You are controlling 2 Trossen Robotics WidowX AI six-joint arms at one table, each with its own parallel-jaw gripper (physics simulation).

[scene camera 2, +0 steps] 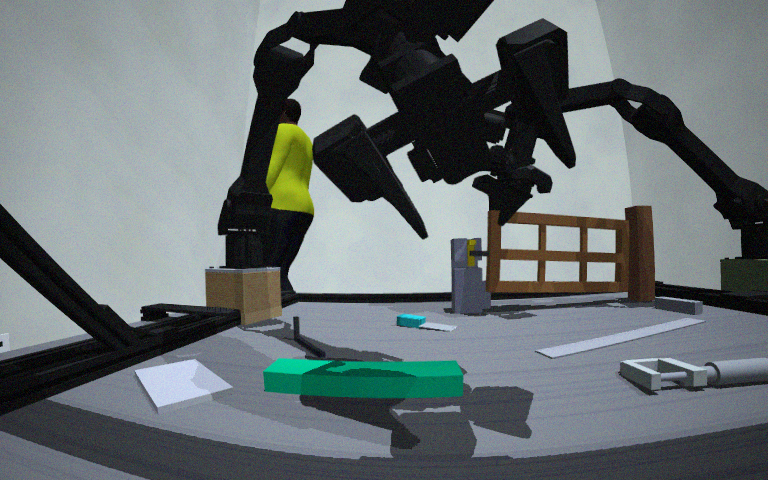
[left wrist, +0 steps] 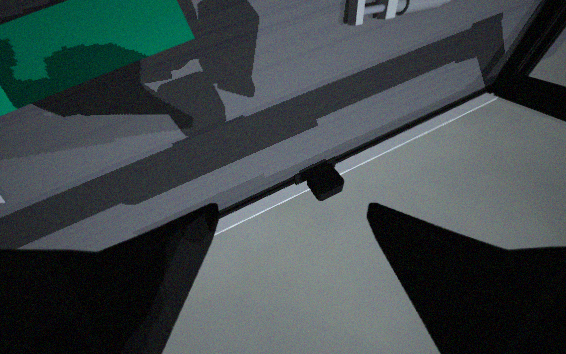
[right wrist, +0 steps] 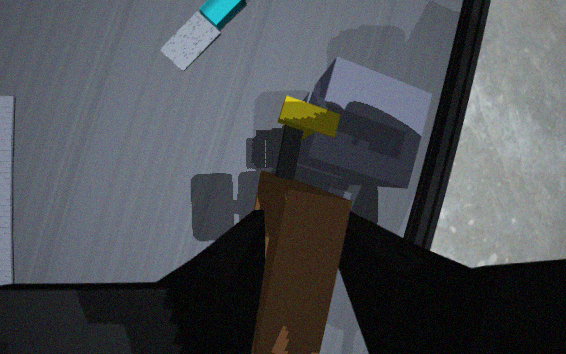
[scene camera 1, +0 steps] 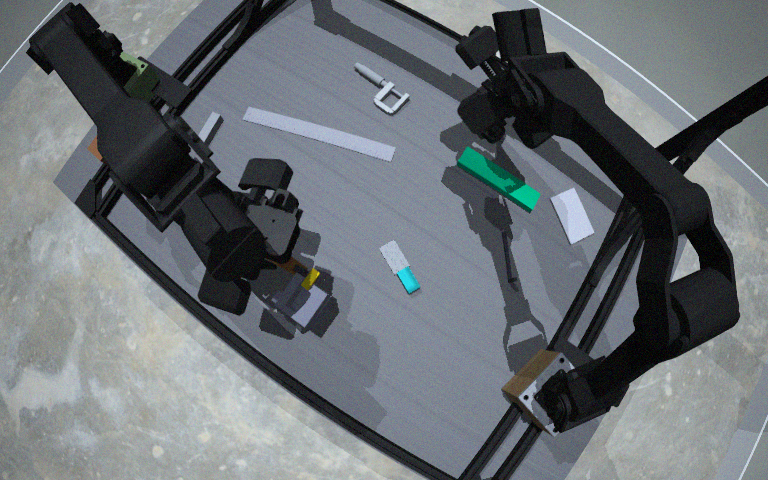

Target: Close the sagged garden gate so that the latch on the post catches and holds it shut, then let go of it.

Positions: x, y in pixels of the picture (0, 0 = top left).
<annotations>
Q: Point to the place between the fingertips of my right gripper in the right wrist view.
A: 297, 219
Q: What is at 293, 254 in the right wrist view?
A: A brown wooden gate.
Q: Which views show my right gripper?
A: Scene camera 2, the right wrist view and scene camera 1 only.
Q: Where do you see a brown wooden gate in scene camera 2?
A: At 494, 253
</annotations>
